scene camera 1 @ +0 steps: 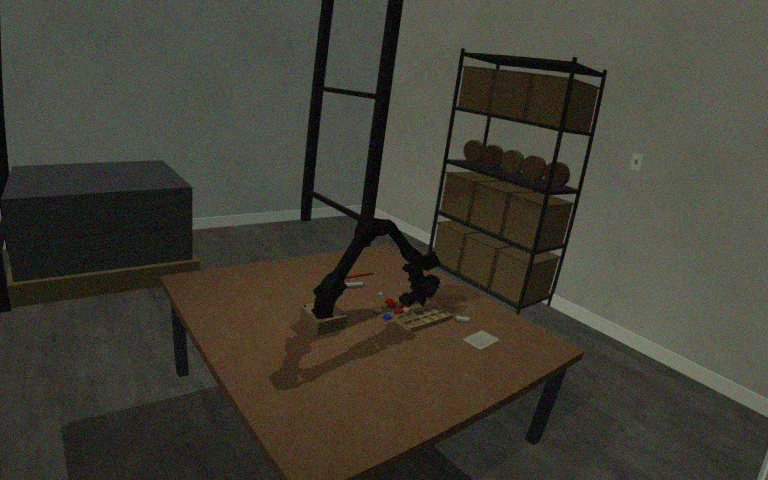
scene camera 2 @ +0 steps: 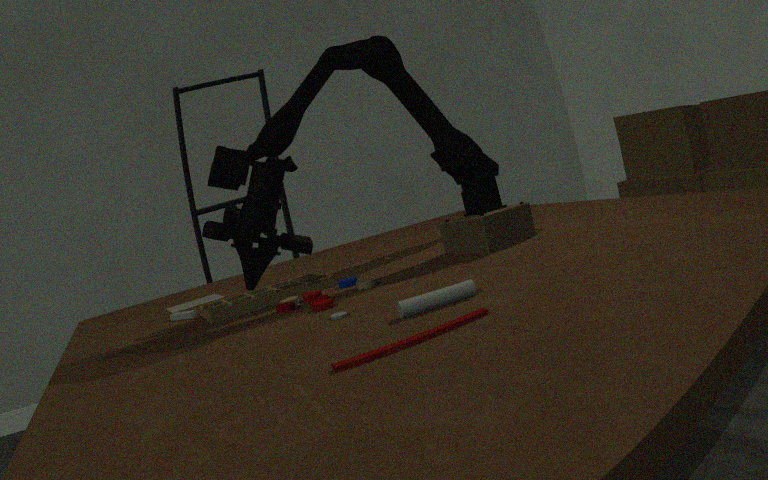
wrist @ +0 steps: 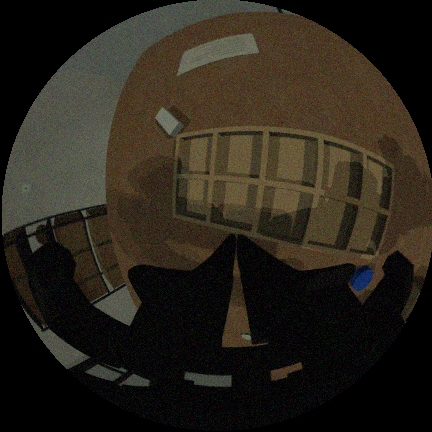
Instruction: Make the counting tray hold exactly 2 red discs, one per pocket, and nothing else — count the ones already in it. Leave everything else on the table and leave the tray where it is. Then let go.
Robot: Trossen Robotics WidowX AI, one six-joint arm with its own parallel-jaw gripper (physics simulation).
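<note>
The tan counting tray point(scene camera 1: 421, 326) point(scene camera 2: 226, 310) point(wrist: 264, 150) has two rows of pockets. No disc shows in its pockets in the wrist view, though shadows cross several. My gripper point(scene camera 1: 422, 303) point(scene camera 2: 250, 286) point(wrist: 234, 238) is shut with its tips together, no disc visible between them, beside the tray's long edge in the wrist view and low near it. Red discs lie on the table beside the tray: one red disc point(scene camera 1: 398, 310) point(scene camera 2: 286, 307) near a pale disc point(scene camera 2: 289, 299), and two more, a red disc point(scene camera 2: 311, 295) and a red disc point(scene camera 2: 322, 304), close together. The fingers hide them in the wrist view.
A blue disc point(scene camera 1: 387, 316) point(scene camera 2: 347, 282) point(wrist: 362, 278), a grey piece point(scene camera 2: 366, 284) and a small white piece point(scene camera 1: 380, 293) point(scene camera 2: 338, 315) lie nearby. A white cylinder point(scene camera 2: 436, 298), a red rod point(scene camera 2: 408, 341), a white block point(scene camera 1: 462, 318) point(wrist: 168, 121) and a paper point(scene camera 1: 480, 339) point(wrist: 218, 52) lie farther out.
</note>
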